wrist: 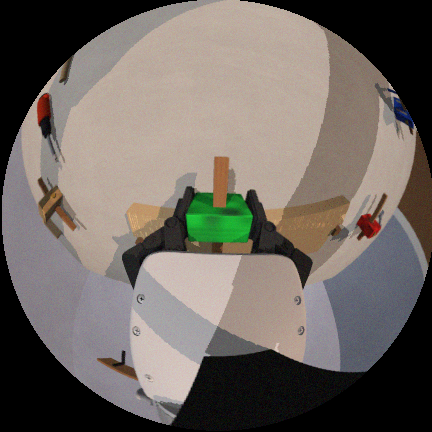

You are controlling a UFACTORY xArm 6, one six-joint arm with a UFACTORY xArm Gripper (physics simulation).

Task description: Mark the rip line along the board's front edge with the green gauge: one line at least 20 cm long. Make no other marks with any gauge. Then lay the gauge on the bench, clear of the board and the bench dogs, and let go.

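Places are measured from the arm's base along level axes (x ahead, y left, z up), in millimetres.
Where they show: gripper, fingertip midpoint: (219, 197).
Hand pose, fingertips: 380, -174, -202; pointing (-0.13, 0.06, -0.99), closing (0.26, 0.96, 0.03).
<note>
Each offset is from my fingertips to the top centre of the thing, as dx, dy, dz. "pt": to the spot under its first point. Level surfaces: height alone.
My gripper (219, 197) is shut on the green gauge @[+17, -5, +52] (219, 228), with one black finger against each side of its block. The gauge's brown wooden beam sticks out of the block toward the top of the view. The tan board @[pt +62, +117, +13] (310, 225) lies behind and below the gauge, and shows to the left and right of the fingers. The gripper hides the middle of the board. I cannot tell whether the gauge touches the board. No pencil line can be made out on the part of the board that shows.
The pale bench top @[dz -7] (210, 90) spreads above. A red gauge @[+96, +328, +47] (369, 226) lies at the right, near a small wooden peg @[+92, +184, +18] (335, 230) at the board. A blue object (402, 112) is at the upper right. A red-handled tool (44, 110) and a wooden gauge @[-87, -306, +50] (51, 204) lie at the left.
</note>
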